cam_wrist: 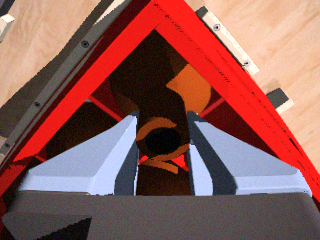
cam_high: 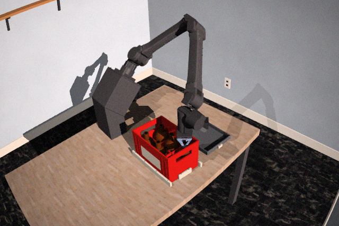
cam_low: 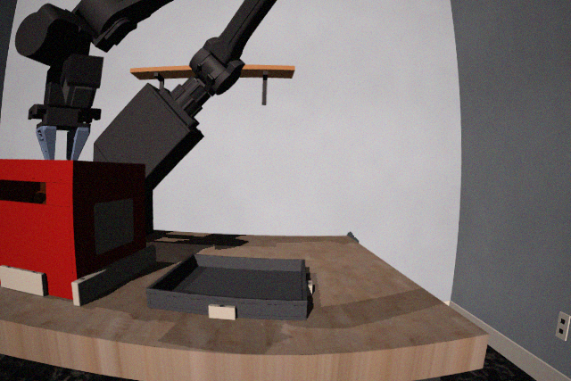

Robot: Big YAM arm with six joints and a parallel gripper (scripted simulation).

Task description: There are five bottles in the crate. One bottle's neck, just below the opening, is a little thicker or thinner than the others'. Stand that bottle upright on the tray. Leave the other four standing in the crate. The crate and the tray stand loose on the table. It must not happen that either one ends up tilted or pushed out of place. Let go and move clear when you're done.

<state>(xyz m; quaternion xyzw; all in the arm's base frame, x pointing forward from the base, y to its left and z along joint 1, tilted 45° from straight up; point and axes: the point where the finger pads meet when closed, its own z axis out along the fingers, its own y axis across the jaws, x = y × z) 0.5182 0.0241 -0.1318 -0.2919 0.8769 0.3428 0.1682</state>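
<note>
My gripper is now 10 cm past the red crate, 3 cm to the left of it and 7 cm above it. Round my hand: dark grey tray: 8 cm behind, 24 cm to the left, 14 cm below.
</note>
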